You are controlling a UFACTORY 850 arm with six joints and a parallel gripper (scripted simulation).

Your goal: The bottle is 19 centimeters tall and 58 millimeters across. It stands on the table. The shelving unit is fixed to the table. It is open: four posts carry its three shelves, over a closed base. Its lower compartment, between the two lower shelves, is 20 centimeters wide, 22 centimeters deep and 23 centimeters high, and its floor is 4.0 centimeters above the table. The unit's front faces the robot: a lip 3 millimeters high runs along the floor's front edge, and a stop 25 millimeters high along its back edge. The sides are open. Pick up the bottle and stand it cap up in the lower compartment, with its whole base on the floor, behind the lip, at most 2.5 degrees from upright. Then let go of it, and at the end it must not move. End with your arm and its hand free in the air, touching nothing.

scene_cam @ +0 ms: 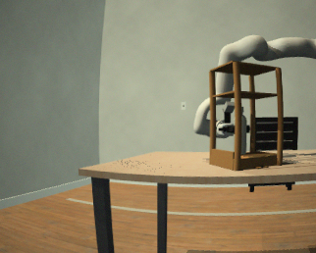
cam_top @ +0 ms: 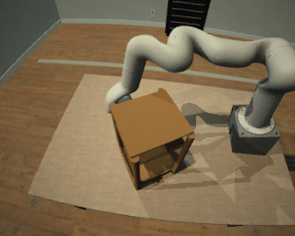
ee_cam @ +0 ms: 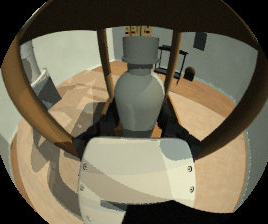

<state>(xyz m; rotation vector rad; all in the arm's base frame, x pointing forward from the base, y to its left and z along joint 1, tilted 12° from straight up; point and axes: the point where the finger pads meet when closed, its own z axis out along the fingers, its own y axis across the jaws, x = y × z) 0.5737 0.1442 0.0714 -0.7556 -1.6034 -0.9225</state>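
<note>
The grey bottle lies 2 cm above my hand. Also, from my hand: wooden shelving unit: 3 cm behind, 5 cm to the left, 5 cm above.
</note>
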